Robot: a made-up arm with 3 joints. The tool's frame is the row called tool. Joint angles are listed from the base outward.
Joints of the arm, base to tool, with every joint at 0 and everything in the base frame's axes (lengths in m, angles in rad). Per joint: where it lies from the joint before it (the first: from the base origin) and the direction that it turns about. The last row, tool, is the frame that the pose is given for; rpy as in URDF.
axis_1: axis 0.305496 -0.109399 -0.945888 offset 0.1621 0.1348 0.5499
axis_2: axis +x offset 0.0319 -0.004 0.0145
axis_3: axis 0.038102 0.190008 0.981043 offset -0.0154 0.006 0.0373
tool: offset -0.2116 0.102 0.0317 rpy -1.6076 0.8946 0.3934
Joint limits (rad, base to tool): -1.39..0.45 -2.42..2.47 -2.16..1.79
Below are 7 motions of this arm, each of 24 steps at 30 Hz.
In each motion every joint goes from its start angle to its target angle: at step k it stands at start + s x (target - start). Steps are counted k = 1, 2, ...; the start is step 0. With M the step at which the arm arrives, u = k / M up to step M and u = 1 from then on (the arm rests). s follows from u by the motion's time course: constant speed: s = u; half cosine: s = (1 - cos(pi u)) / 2; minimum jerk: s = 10 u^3 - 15 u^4 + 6 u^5.
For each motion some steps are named. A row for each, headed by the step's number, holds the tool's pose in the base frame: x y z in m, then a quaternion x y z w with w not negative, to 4 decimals.
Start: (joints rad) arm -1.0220 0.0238 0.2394
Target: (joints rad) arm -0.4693 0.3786 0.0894
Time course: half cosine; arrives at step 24
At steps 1, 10, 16, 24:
1: -0.0032 0.0239 0.6789 -0.6932 -0.1386 0.7001 0.1007
10: -0.0241 0.0544 0.6738 -0.6770 -0.0939 0.6863 0.2485
16: -0.0372 0.0891 0.6723 -0.6445 -0.0519 0.6517 0.3966
24: -0.0409 0.1122 0.6736 -0.6145 -0.0273 0.6182 0.4895

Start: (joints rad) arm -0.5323 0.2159 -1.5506
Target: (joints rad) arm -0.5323 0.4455 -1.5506
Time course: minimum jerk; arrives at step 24
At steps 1, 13, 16, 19, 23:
1: 0.1571 0.3820 0.6054 -0.5620 0.4496 0.0416 0.6930
13: 0.1636 0.3757 0.6341 -0.5165 0.4715 0.0808 0.7101
16: 0.1665 0.3725 0.6443 -0.4992 0.4791 0.0952 0.7157
19: 0.1686 0.3701 0.6512 -0.4872 0.4841 0.1050 0.7192
23: 0.1695 0.3689 0.6542 -0.4819 0.4863 0.1093 0.7207

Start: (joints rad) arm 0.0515 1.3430 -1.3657
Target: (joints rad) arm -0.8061 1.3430 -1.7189
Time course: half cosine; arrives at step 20
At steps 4, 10, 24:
4: 0.2368 0.1556 0.8013 0.0379 0.4718 0.2404 0.8474
10: 0.2616 0.2128 0.7822 -0.0628 0.5546 0.3121 0.7688
24: 0.2579 0.2920 0.7416 -0.2066 0.6305 0.3672 0.6519

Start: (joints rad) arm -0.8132 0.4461 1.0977
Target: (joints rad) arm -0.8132 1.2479 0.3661
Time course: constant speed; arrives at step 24
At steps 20, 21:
20: 0.0679 -0.0559 0.6546 -0.2853 -0.3073 0.7857 0.4548
21: 0.0656 -0.0535 0.6571 -0.2746 -0.2979 0.7832 0.4716

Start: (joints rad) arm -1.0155 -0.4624 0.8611
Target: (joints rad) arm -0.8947 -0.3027 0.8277
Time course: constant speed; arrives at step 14
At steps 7, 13, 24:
7: 0.0682 0.0070 0.7344 0.6417 0.1700 -0.7154 0.2183
13: 0.0647 0.0030 0.7294 0.6409 0.1736 -0.7287 0.1679
24: 0.0640 0.0024 0.7285 0.6406 0.1742 -0.7306 0.1594

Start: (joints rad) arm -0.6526 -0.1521 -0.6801
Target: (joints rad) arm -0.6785 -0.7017 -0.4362
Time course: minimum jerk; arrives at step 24
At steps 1, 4, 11, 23, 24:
1: -0.0368 0.2637 0.5489 -0.8138 0.1776 0.3144 0.4553
4: -0.0379 0.2612 0.5455 -0.8197 0.1745 0.3126 0.4472
11: -0.0472 0.2299 0.5105 -0.8780 0.1435 0.2908 0.3521
23: -0.0500 0.1756 0.4731 -0.9409 0.1100 0.2528 0.1966
24: -0.0500 0.1755 0.4730 -0.9410 0.1100 0.2528 0.1964

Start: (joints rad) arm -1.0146 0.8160 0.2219
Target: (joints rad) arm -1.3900 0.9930 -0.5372
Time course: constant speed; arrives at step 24
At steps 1, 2, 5, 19, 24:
1: 0.0524 -0.0031 0.7124 -0.4206 -0.1712 0.8153 0.3593
2: 0.0513 0.0013 0.7156 -0.4213 -0.1602 0.8157 0.3627
5: 0.0484 0.0153 0.7252 -0.4237 -0.1266 0.8162 0.3719
19: 0.0420 0.0915 0.7606 -0.4441 0.0390 0.8032 0.3952
24: 0.0417 0.1225 0.7674 -0.4555 0.0999 0.7912 0.3956

